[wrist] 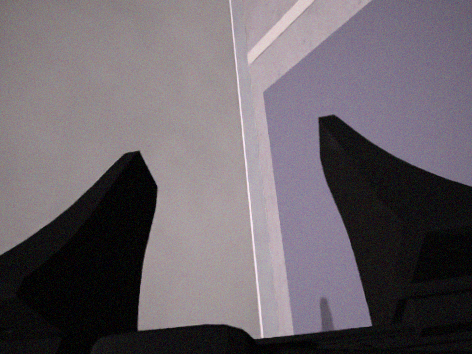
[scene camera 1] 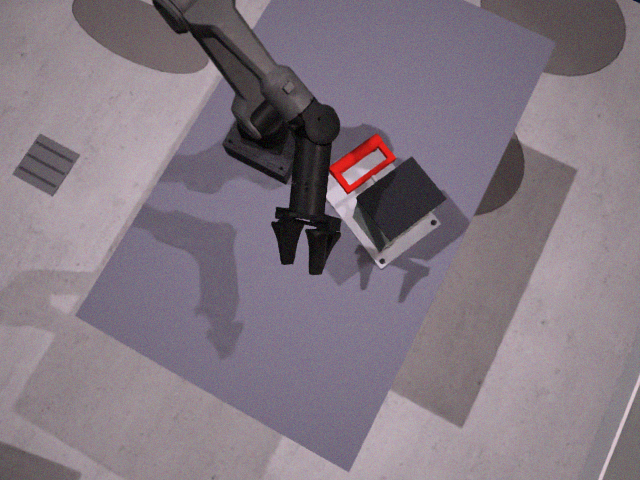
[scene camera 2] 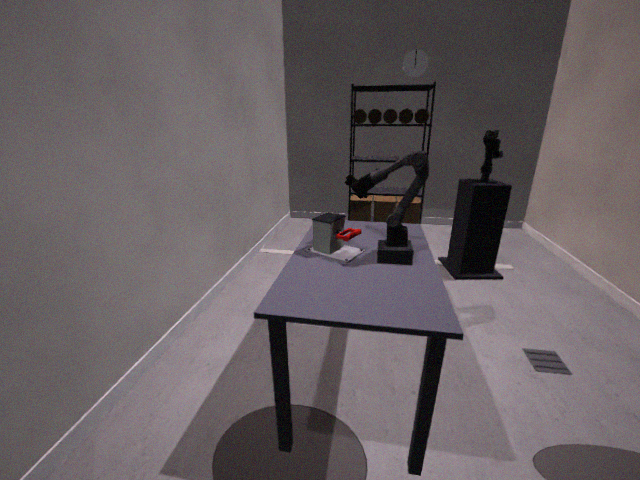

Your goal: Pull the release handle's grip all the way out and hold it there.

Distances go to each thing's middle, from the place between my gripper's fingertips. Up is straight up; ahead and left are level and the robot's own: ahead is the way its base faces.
Now: hand 10 cm short of the white base plate (scene camera 1: 344, 204), 22 cm to the right of it and 27 cm above it.
